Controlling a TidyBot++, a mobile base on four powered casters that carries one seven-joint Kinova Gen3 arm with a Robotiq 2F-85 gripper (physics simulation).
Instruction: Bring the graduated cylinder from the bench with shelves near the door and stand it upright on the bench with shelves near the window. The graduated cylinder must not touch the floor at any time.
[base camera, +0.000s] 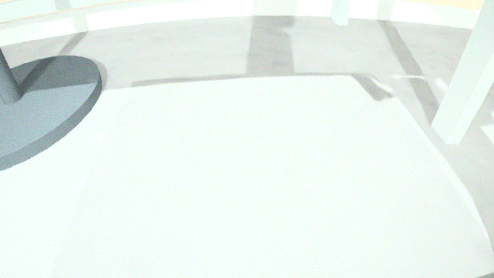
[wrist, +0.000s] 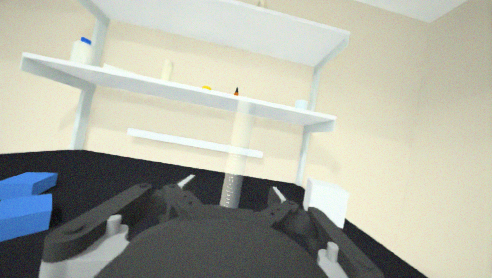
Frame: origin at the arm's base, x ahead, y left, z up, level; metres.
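Seen in the pictures: gripper, fingertip midpoint: (wrist: 232, 189).
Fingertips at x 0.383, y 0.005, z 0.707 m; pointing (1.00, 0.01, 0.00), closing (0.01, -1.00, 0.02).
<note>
Offsets run from my fingertips to a thing's top centre. "*": to the spot under its first point. Level surfaces: height alone.
The graduated cylinder @(0.146 m ahead, 0.000 m left, 0.146 m up) (wrist: 236, 160), clear with white marks low on its side, stands upright on the black bench top @(0.189 m down) (wrist: 135, 172) in the middle of the wrist view. Its foot is hidden behind my gripper. My gripper (wrist: 232, 189) is open, with nothing between the fingers. The cylinder stands beyond the fingertips, in line with the gap between them and apart from them. The cylinder does not show in the base camera view.
A white box @(0.371 m ahead, 0.382 m right, 0.059 m down) (wrist: 326, 200) stands right of the cylinder, blue blocks @(0.126 m ahead, 0.406 m left, 0.149 m down) (wrist: 25, 217) lie at left. A shelf @(0.249 m up) (wrist: 180, 89) with small containers hangs behind. In the base camera view, a round grey base @(0.265 m ahead, 0.520 m left, 1.073 m down) (base camera: 60, 107) is at left and a pale leg @(* 0.085 m ahead, 0.439 m right, 0.997 m down) (base camera: 462, 95) at right.
</note>
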